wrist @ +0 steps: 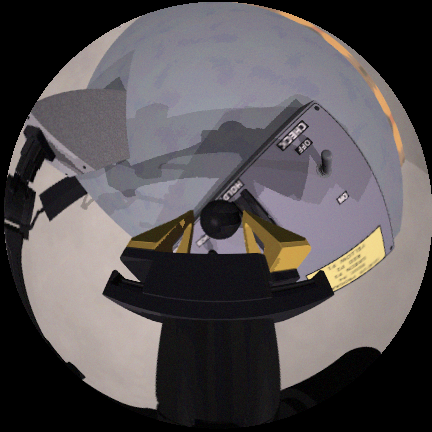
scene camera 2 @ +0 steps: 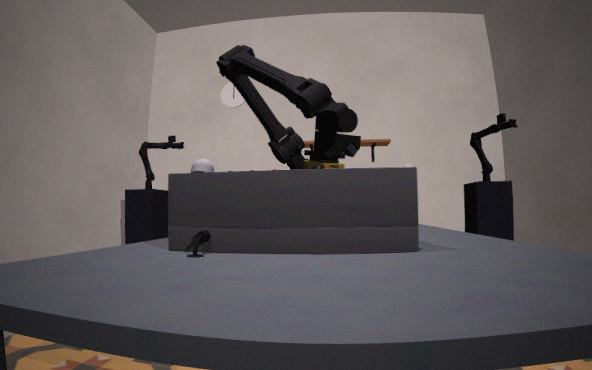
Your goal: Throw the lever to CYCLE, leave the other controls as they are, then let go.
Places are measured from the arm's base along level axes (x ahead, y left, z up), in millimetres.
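Pixels of known places: gripper, fingertip midpoint: (wrist: 217, 214).
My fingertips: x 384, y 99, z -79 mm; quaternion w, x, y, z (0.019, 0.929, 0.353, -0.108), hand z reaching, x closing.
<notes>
Ahead of a thing's pixels: the offset from my fingertips to its middle. "pt": to the spot under its first point. Level surfaces: height alone.
The lever's round black knob (wrist: 219, 212) shows in the wrist view between the fingertips, near the HOLD label @(pt dx +4, dy -10, dz -74 mm) (wrist: 225, 194). Its dark slot @(pt dx +40, dy +23, dz -47 mm) (wrist: 257, 205) runs down to the right behind it. The CYCLE label does not show, and the right finger covers that part of the panel. My gripper (wrist: 217, 214) (scene camera 2: 324, 165) is partly open, with its yellow fingers on either side of the knob and not clamped on it. The purple-grey panel @(dz -38 mm) (wrist: 300, 220) also carries a toggle switch @(dx +42, dy +125, dz -29 mm) (wrist: 325, 162) between the OFF and ON labels, and a small dark control @(pt dx +67, dy -106, dz -45 mm) (wrist: 212, 252) partly hidden by the gripper.
A grey box (scene camera 2: 295, 200) hides the panel in the scene view. A white dome @(pt dx +248, dy -224, dz +39 mm) (scene camera 2: 202, 166) shows above its left end. A small black stand (scene camera 2: 200, 242) is in front of it. A grey block (wrist: 87, 127) lies at the wrist view's left. A yellow note @(pt dx +194, dy +109, dz +3 mm) (wrist: 352, 257) is on the panel.
</notes>
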